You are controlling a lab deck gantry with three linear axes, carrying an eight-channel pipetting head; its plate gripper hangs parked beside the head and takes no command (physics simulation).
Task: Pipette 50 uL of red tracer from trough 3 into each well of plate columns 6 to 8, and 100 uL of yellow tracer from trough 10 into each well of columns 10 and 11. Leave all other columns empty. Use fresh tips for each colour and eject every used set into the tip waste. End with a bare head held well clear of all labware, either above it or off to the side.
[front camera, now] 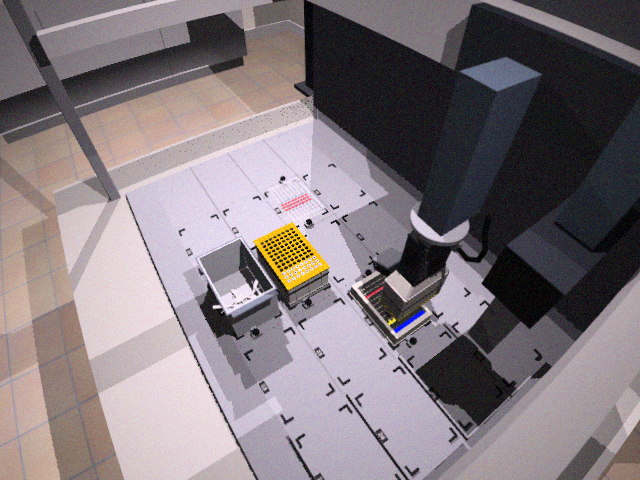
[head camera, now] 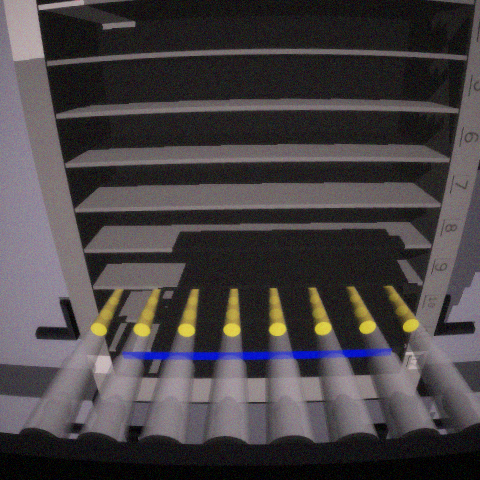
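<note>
The pipetting head is low over the trough reservoir. In the head view it carries eight tips with yellow liquid in their lower parts. Their ends point down at trough 10; whether they touch liquid cannot be told. Yellow tracer and red tracer show in the reservoir. The plate has three red columns in its middle. The yellow tip rack has three columns of tips at its near end. The tip waste holds loose used tips. The parked plate gripper's fingers cannot be made out.
Blue liquid lies in the end trough beyond trough 10. The tip waste stands beside the rack. A large dark block hangs to the right of the head. A dark wall stands behind the deck.
</note>
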